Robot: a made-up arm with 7 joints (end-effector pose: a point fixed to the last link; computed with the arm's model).
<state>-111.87 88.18 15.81 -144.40 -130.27 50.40 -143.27</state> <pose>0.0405 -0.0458 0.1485 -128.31 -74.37 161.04</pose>
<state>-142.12 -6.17 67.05 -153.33 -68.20 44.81 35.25</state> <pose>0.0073 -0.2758 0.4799 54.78 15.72 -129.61</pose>
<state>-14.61 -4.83 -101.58 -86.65 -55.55 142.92 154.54</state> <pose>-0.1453 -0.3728 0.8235 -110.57 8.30 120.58</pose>
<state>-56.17 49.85 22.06 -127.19 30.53 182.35 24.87</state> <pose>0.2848 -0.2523 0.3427 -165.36 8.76 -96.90</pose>
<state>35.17 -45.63 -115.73 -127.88 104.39 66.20 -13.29</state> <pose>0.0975 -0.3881 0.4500 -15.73 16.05 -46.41</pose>
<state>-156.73 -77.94 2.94 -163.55 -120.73 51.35 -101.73</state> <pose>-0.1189 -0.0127 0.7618 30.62 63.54 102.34</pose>
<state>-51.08 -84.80 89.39 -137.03 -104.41 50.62 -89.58</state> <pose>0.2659 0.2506 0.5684 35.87 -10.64 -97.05</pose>
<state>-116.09 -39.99 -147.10 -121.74 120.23 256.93 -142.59</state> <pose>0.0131 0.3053 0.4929 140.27 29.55 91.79</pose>
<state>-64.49 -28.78 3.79 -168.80 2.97 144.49 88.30</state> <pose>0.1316 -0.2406 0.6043 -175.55 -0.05 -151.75</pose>
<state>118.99 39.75 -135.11 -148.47 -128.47 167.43 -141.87</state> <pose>0.2366 0.0218 0.5759 -105.17 -30.78 -123.88</pose>
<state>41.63 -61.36 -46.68 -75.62 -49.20 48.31 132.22</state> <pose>0.1056 -0.3383 0.8593 175.85 10.20 -162.85</pose>
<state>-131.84 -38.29 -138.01 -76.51 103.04 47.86 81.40</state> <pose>0.0460 0.5080 0.6223 -26.98 45.67 -172.73</pose>
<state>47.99 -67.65 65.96 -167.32 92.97 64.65 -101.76</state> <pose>-0.1007 0.2264 0.5263 -141.12 -37.48 150.74</pose>
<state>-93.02 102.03 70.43 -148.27 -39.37 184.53 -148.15</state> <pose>0.3281 -0.0874 0.4327 88.37 -15.39 143.36</pose>
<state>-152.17 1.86 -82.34 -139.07 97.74 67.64 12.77</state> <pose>-0.2375 0.2730 0.5101 -54.89 53.76 164.45</pose>
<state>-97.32 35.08 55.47 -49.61 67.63 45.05 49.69</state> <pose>0.2511 -0.3882 0.7775 -97.81 32.80 -15.69</pose>
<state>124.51 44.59 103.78 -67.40 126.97 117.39 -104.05</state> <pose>-0.4375 -0.0491 0.8017 -1.04 -4.04 101.50</pose>
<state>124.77 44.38 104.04 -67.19 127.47 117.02 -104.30</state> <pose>-0.4356 -0.0523 0.8049 -0.42 -3.53 101.75</pose>
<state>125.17 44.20 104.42 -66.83 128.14 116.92 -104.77</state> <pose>-0.4331 -0.0561 0.8085 0.04 -2.81 101.98</pose>
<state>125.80 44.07 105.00 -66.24 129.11 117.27 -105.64</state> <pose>-0.4297 -0.0612 0.8129 0.23 -1.73 102.18</pose>
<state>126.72 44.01 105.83 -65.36 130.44 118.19 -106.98</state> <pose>-0.4250 -0.0677 0.8181 0.05 -0.21 102.37</pose>
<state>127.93 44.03 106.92 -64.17 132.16 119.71 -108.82</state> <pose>-0.4190 -0.0754 0.8242 -0.59 1.73 102.57</pose>
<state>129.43 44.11 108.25 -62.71 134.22 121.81 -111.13</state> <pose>-0.4113 -0.0844 0.8308 -1.73 3.96 102.86</pose>
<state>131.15 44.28 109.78 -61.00 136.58 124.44 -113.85</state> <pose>-0.4023 -0.0937 0.8377 -3.40 6.39 103.23</pose>
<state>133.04 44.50 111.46 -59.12 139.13 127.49 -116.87</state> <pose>-0.3920 -0.1031 0.8447 -5.51 8.76 103.74</pose>
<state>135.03 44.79 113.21 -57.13 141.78 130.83 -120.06</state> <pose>-0.3808 -0.1119 0.8514 -7.99 10.97 104.42</pose>
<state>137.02 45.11 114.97 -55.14 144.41 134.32 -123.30</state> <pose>-0.3691 -0.1198 0.8576 -10.67 12.83 105.26</pose>
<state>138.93 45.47 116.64 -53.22 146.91 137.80 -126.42</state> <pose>-0.3578 -0.1261 0.8630 -13.36 14.30 106.25</pose>
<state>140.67 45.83 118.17 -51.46 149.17 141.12 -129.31</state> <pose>-0.3472 -0.1309 0.8674 -15.89 15.33 107.32</pose>
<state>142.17 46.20 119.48 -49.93 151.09 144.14 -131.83</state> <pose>-0.3382 -0.1342 0.8706 -18.13 15.97 108.37</pose>
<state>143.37 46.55 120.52 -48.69 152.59 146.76 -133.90</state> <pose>-0.3312 -0.1360 0.8726 -20.02 16.24 109.28</pose>
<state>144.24 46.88 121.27 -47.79 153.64 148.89 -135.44</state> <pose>-0.3264 -0.1369 0.8734 -21.53 16.24 110.01</pose>
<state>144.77 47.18 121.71 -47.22 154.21 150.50 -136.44</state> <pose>-0.3239 -0.1368 0.8730 -22.68 16.02 110.43</pose>
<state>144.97 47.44 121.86 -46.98 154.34 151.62 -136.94</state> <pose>-0.3236 -0.1362 0.8715 -23.52 15.62 110.52</pose>
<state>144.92 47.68 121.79 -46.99 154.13 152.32 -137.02</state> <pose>-0.3250 -0.1351 0.8693 -24.11 15.14 110.37</pose>
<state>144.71 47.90 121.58 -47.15 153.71 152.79 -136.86</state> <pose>-0.3274 -0.1336 0.8666 -24.58 14.59 110.05</pose>
